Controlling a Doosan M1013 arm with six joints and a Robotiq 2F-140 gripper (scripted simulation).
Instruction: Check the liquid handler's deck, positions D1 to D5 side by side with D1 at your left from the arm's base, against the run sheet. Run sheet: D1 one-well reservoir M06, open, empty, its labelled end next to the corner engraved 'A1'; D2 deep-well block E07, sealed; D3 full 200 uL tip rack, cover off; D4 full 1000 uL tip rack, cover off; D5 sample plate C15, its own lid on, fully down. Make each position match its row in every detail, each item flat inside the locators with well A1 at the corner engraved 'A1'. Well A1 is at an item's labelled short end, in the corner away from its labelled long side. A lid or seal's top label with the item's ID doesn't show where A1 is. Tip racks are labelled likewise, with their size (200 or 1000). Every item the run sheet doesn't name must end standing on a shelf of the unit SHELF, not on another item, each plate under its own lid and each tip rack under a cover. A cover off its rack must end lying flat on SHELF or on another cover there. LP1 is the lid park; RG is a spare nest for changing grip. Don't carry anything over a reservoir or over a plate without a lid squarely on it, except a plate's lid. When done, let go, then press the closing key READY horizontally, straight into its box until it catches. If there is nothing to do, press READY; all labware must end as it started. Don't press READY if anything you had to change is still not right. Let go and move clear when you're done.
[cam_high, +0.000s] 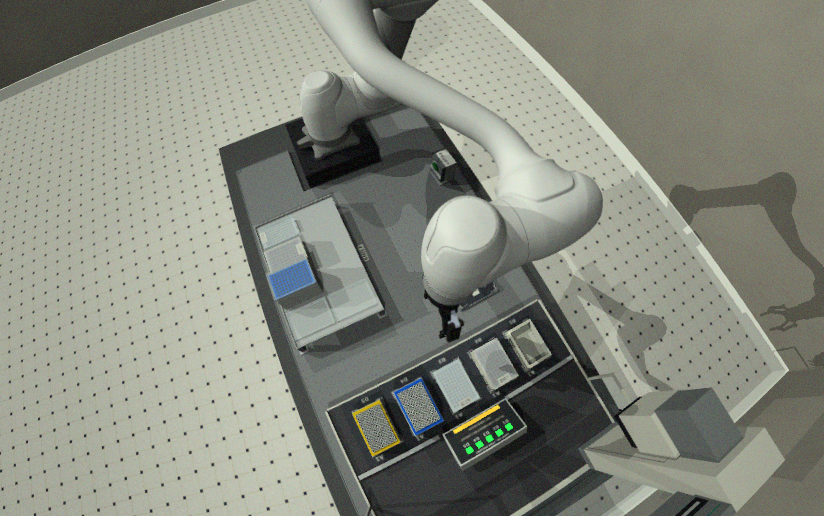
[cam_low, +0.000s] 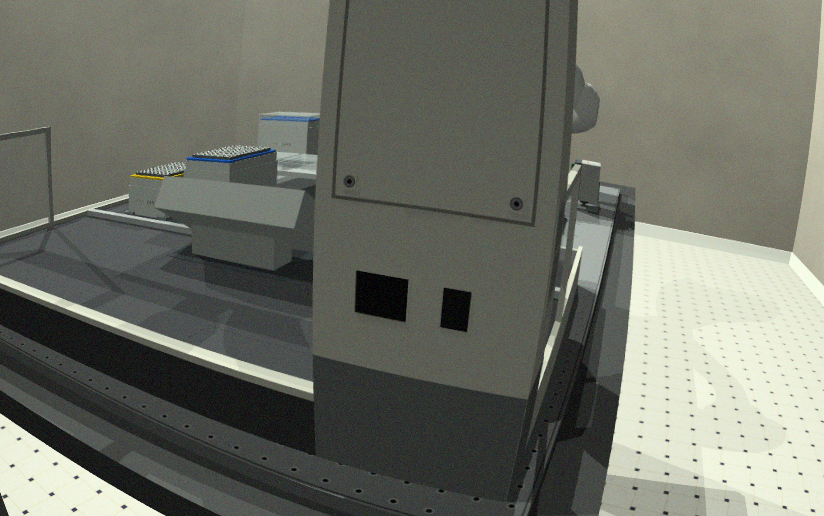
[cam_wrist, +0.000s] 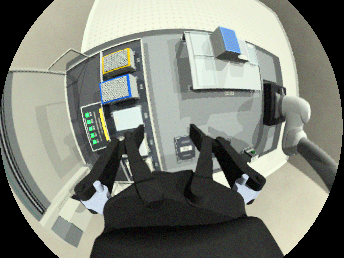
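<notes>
My gripper is now 17 cm short of the yellow-rimmed tip rack, 25 cm to the left of it and 22 cm above it. From my hand the other things lie so: flat lid 16 cm ahead, 1 cm to the right, 25 cm below; then white well plate 16 cm ahead, 1 cm to the right, 26 cm below; then blue-rimmed tip rack 17 cm ahead, 13 cm to the right, 20 cm below.
</notes>
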